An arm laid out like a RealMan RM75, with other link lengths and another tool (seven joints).
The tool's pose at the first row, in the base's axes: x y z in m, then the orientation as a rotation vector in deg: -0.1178 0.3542 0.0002 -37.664 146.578 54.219
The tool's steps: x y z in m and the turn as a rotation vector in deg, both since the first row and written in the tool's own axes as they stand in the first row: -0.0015 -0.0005 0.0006 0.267 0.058 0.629; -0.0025 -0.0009 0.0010 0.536 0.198 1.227; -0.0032 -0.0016 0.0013 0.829 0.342 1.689; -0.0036 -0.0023 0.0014 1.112 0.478 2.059; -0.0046 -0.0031 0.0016 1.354 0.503 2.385; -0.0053 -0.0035 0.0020 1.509 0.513 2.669; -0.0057 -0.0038 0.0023 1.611 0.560 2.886
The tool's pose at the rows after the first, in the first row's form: -0.1162 0.3547 0.0002 -36.858 147.064 54.059; -0.1151 0.3550 0.0001 -36.139 147.601 53.876; -0.1141 0.3550 -0.0001 -35.580 148.071 53.616; -0.1134 0.3547 -0.0004 -35.130 148.478 53.339; -0.1121 0.3546 -0.0005 -34.675 148.750 53.113; -0.1112 0.3548 -0.0007 -34.287 148.959 52.992; -0.1107 0.3549 -0.0009 -34.019 149.148 52.918
